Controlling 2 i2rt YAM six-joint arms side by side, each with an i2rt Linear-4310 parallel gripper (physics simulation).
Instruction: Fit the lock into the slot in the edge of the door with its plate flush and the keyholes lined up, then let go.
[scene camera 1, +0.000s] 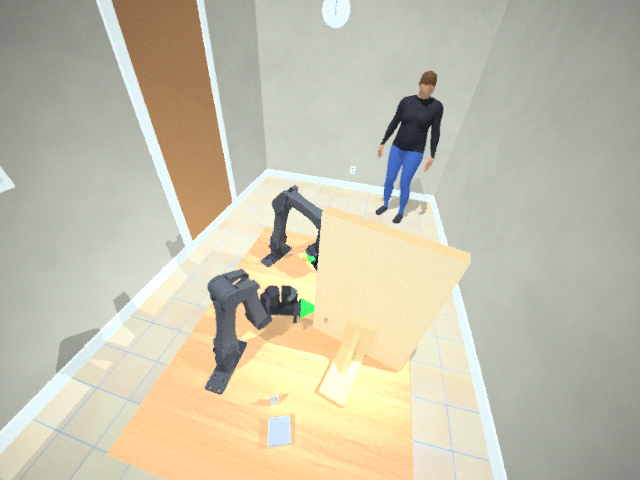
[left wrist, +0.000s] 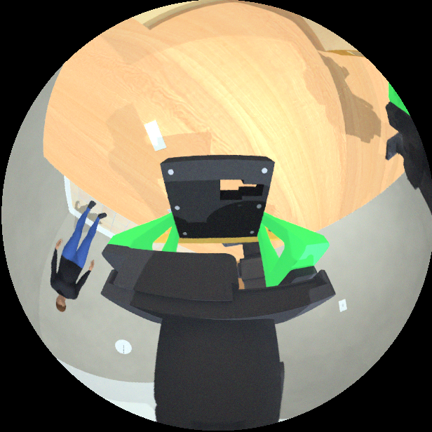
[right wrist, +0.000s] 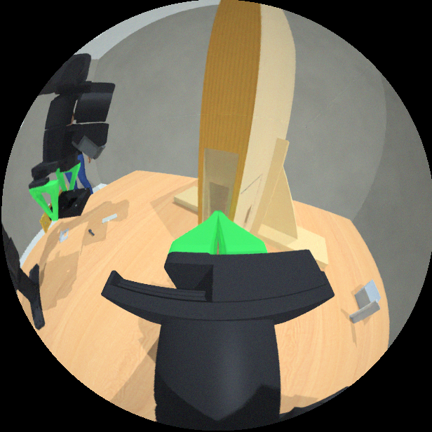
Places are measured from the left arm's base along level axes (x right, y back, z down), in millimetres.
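Where they show: left gripper, between the fingertips: (scene camera 1: 316, 258); left arm's base, origin of its link: (scene camera 1: 276, 255); right arm's base, origin of its link: (scene camera 1: 227, 364).
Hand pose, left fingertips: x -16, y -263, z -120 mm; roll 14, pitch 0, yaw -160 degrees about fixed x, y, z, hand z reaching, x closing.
Things, the pixels of their top centre, and the offset from my left fingertips. "spot": a spot on its surface instead.
- wooden door, centre of its top: (scene camera 1: 391, 231) dy -363, dx +219, dz -481 mm
- keyhole, a spot on its surface: (scene camera 1: 325, 320) spot: dy -225, dx +247, dz +26 mm
- grey plate, centre of its top: (scene camera 1: 279, 429) dy -309, dx +622, dz +84 mm
- small bracket, centre of its top: (scene camera 1: 273, 396) dy -241, dx +569, dz +44 mm
The lock (left wrist: 200, 197) (right wrist: 76, 201) is a black case with a brass plate (left wrist: 218, 240) (right wrist: 45, 223) along one edge and a keyhole cutout. My left gripper (left wrist: 218, 214) is shut on the lock, holding it above the table, away from the door. The wooden door (scene camera 1: 382, 279) (right wrist: 230, 75) stands upright. Its slot (right wrist: 220, 160) is in the narrow edge facing my right wrist, and a keyhole (scene camera 1: 325, 320) (right wrist: 248, 215) shows in its face. My right gripper (right wrist: 217, 215) (scene camera 1: 313, 308) is shut and empty, with its tips in front of the slot's lower part. The fingers hide the slot's bottom end.
A wooden stand (scene camera 1: 346, 384) (right wrist: 305, 242) braces the door. A grey plate (scene camera 1: 279, 430) and a small bracket (scene camera 1: 273, 399) lie near the table's front. A white strip (left wrist: 155, 135) (right wrist: 109, 218) and a small dark piece (right wrist: 91, 232) lie near the lock. A person (scene camera 1: 413, 126) stands behind the table.
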